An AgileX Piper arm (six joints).
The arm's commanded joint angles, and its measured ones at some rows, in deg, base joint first. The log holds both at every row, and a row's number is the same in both.
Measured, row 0:
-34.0 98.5 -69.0 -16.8 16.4 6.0
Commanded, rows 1 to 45:
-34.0 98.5 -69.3 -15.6 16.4 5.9
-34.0 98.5 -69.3 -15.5 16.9 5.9
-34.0 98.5 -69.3 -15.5 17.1 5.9
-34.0 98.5 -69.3 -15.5 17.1 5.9
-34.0 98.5 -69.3 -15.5 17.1 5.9
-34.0 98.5 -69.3 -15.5 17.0 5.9
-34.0 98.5 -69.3 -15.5 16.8 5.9
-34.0 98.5 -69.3 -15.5 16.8 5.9
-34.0 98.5 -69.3 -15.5 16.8 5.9
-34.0 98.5 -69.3 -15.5 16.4 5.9
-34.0 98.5 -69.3 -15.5 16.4 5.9
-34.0 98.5 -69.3 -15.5 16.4 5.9
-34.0 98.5 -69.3 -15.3 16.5 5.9
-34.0 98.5 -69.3 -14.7 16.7 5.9
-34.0 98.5 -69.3 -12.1 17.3 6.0
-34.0 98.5 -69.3 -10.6 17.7 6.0
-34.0 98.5 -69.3 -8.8 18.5 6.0
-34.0 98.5 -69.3 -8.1 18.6 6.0
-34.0 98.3 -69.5 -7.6 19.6 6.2
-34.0 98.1 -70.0 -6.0 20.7 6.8
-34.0 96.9 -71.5 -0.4 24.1 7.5
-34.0 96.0 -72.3 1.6 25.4 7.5
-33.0 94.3 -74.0 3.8 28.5 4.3
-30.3 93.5 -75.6 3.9 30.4 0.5
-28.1 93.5 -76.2 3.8 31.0 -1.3
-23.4 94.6 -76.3 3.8 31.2 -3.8
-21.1 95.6 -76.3 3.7 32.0 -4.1
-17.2 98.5 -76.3 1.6 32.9 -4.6
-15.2 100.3 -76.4 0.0 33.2 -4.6
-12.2 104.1 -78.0 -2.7 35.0 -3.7
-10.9 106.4 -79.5 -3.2 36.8 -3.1
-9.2 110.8 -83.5 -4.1 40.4 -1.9
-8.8 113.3 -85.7 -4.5 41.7 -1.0
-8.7 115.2 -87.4 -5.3 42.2 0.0
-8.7 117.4 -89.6 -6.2 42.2 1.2
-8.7 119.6 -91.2 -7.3 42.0 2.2
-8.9 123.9 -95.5 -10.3 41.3 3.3
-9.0 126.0 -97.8 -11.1 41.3 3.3
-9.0 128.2 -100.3 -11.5 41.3 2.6
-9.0 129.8 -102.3 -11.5 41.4 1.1
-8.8 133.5 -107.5 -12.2 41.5 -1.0
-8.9 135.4 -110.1 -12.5 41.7 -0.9
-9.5 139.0 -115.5 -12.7 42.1 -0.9
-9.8 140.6 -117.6 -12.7 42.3 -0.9
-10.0 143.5 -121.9 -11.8 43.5 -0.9
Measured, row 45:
-8.8 136.7 -111.6 -11.9 41.8 0.0
